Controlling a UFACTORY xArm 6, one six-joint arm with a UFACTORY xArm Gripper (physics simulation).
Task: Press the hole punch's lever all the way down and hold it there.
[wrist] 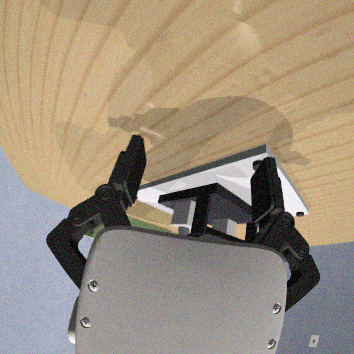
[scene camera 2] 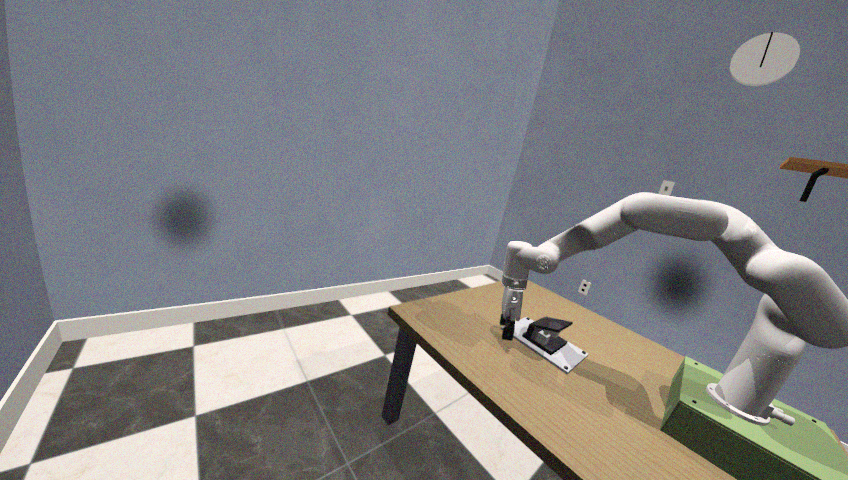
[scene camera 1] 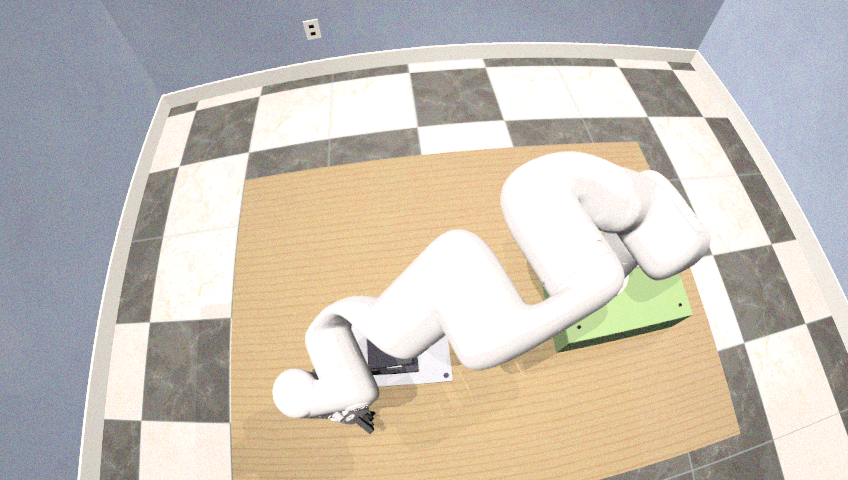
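The black hole punch sits on a white plate. Its lever is raised, tilted up with a gap above the base. In scene camera 1 the arm hides part of the punch. My gripper is open and empty, low over the table beside the plate. It is off to one side of the punch, not above the lever. In the wrist view the punch shows side-on behind the fingers, partly hidden by the gripper body.
The wooden table carries the plate. The arm's base stands on a green block to the right in both scene views. The arm's links pass over the plate in scene camera 1. The table edge lies beyond the gripper.
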